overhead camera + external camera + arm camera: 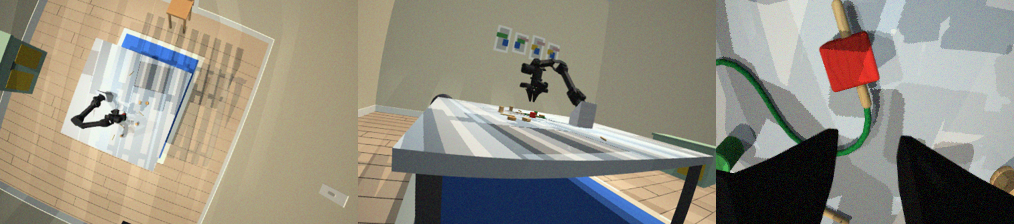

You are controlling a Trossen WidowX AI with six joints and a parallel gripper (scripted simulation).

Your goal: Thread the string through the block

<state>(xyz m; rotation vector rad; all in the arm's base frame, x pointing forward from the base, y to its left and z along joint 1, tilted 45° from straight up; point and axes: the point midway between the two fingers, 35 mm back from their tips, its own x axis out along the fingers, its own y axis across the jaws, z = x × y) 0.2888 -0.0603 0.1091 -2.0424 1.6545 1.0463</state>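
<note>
The red block lies 8 cm below my gripper tip, 2 cm behind it and 1 cm to the left of it. Also, from my gripper tip: stick 52 cm to the left, 14 cm behind, 9 cm below; round wooden button 13 cm behind, 10 cm to the right, 8 cm below.
</note>
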